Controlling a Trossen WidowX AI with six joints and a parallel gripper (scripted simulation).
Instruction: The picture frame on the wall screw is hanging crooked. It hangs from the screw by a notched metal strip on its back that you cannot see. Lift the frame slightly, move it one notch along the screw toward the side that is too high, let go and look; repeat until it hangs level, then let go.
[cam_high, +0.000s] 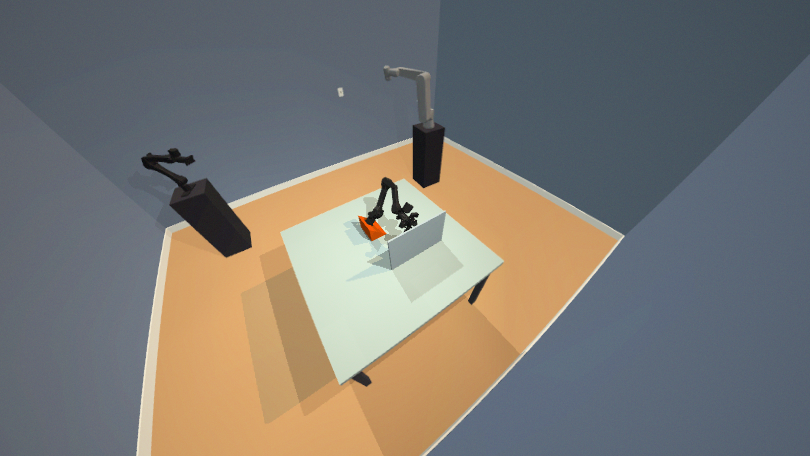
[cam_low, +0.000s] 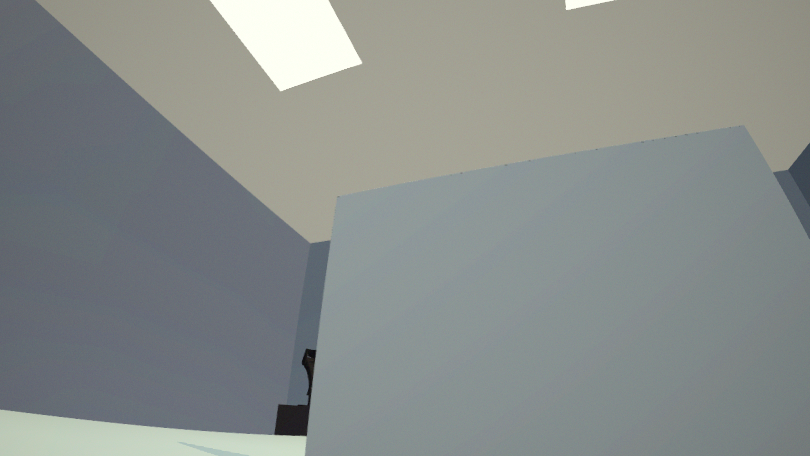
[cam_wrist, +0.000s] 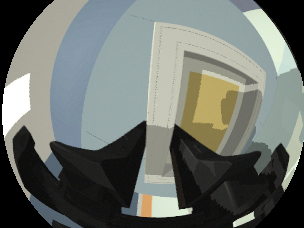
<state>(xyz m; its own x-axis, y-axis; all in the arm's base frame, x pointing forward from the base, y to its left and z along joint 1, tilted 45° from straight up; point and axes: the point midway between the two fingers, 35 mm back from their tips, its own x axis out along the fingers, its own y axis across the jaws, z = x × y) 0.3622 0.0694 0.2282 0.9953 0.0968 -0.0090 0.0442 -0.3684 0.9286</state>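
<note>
Right now my gripper tip is 5 cm above the picture frame and 2 cm to the left of it. Round my gripper tip: wall panel 7 cm below, 2 cm ahead, 1 cm to the right.
</note>
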